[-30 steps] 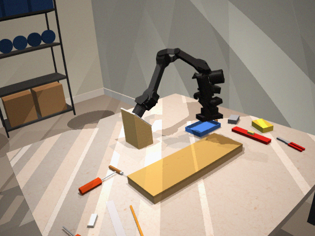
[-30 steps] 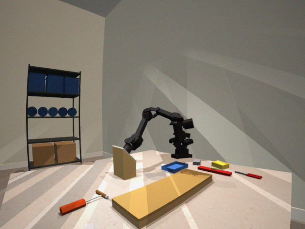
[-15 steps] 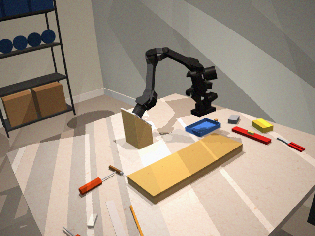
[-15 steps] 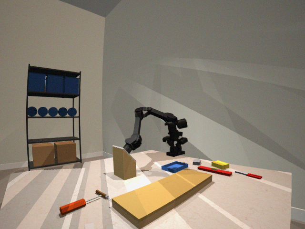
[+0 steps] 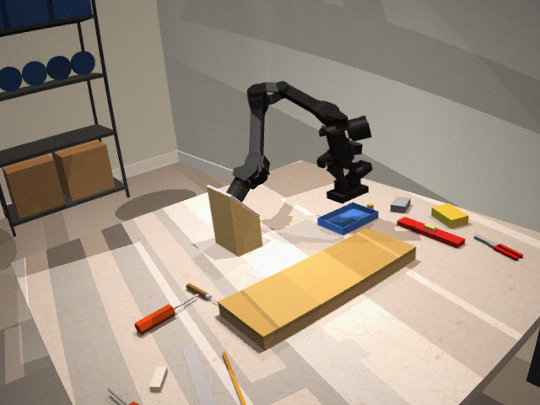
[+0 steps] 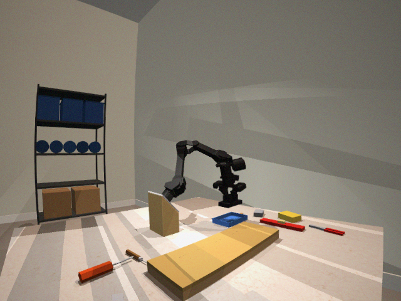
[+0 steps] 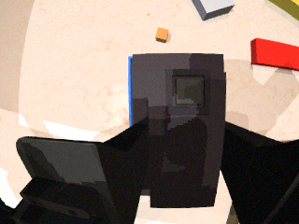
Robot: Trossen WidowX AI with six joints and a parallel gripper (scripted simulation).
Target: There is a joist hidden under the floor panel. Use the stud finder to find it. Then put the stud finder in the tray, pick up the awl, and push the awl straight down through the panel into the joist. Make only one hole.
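My gripper tip is now 1 cm to the left of the blue tray and 10 cm above it. The rest, counted from my gripper tip: stud finder (1 cm to the left, 2 cm above); red level (24 cm ahead, 12 cm to the left, 10 cm below); grey block (4 cm ahead, 19 cm to the left, 10 cm below).
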